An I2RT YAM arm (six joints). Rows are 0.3 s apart.
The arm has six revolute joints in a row. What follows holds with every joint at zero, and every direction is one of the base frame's. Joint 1 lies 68 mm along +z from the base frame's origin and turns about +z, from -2.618 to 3.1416 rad. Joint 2 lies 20 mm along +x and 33.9 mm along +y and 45.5 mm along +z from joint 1 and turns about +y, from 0 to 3.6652 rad. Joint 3 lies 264 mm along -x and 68.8 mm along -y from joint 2 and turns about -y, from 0 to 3.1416 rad. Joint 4 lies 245 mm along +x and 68.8 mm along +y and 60 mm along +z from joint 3 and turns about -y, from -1.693 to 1.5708 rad. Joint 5 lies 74 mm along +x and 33.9 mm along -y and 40.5 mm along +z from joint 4 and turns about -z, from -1.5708 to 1.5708 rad. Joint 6 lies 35.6 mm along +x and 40.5 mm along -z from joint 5 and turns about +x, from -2.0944 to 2.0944 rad. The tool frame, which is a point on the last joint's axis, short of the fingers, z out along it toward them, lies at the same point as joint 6; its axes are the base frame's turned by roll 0, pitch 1.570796 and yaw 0 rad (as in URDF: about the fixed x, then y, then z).
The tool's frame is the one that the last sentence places.
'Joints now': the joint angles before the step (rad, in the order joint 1, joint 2, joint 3, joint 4, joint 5, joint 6). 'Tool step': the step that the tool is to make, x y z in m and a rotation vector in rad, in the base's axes. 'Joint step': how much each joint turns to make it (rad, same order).
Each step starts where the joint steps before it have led.
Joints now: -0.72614, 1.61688, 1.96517, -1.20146, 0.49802, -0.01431
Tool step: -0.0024, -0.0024, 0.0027, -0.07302, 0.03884, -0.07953
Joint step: 0.00009, 0.00004, 0.00023, 0.01540, 0.11298, 0.00734
